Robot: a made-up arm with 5 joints. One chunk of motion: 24 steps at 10 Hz.
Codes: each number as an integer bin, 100 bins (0 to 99) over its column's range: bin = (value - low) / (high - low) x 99, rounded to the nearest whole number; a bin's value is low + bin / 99 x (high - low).
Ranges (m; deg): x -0.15..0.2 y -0.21..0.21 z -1..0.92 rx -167..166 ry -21..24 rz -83..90
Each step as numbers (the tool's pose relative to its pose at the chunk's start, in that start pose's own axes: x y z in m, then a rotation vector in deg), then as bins.
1 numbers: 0.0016 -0.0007 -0.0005 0.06 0.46 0.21
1 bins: 43 49 52 50 47 48
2 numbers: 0.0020 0.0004 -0.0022 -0.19 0.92 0.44
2 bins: 43 50 51 50 48 48
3 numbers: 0.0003 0.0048 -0.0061 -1.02 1.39 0.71
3 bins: 43 51 51 49 49 48
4 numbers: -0.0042 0.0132 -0.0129 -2.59 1.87 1.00
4 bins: 41 53 51 49 50 48
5 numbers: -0.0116 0.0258 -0.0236 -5.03 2.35 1.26
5 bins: 39 56 50 48 51 48
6 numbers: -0.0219 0.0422 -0.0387 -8.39 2.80 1.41
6 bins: 36 59 50 47 52 48
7 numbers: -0.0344 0.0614 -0.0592 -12.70 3.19 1.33
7 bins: 33 64 49 46 53 48
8 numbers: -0.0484 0.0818 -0.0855 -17.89 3.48 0.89
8 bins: 29 69 47 44 54 48
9 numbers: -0.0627 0.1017 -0.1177 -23.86 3.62 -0.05
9 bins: 25 73 45 43 54 47
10 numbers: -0.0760 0.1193 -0.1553 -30.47 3.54 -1.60
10 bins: 21 78 44 41 54 47
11 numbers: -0.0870 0.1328 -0.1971 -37.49 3.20 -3.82
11 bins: 18 81 41 39 53 45
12 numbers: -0.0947 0.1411 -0.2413 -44.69 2.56 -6.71
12 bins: 16 83 39 36 52 44
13 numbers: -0.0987 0.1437 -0.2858 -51.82 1.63 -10.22
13 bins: 15 83 37 34 50 42
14 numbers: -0.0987 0.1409 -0.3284 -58.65 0.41 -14.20
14 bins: 15 83 35 32 47 39
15 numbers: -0.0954 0.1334 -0.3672 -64.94 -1.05 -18.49
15 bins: 15 81 33 30 44 37
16 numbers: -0.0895 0.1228 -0.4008 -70.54 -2.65 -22.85
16 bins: 17 78 31 29 40 34
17 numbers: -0.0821 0.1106 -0.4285 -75.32 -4.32 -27.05
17 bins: 19 76 29 27 37 32
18 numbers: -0.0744 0.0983 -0.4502 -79.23 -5.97 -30.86
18 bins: 21 73 28 26 33 30
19 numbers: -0.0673 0.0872 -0.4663 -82.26 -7.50 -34.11
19 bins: 23 70 28 25 30 28
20 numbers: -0.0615 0.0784 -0.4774 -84.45 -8.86 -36.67
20 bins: 25 68 27 25 27 27
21 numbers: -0.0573 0.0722 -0.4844 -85.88 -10.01 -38.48
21 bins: 26 67 27 24 24 25
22 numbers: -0.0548 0.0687 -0.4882 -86.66 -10.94 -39.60
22 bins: 27 66 26 24 22 25
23 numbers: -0.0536 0.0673 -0.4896 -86.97 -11.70 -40.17
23 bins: 27 65 26 24 20 25
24 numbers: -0.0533 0.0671 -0.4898 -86.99 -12.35 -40.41
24 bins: 27 65 26 24 19 24
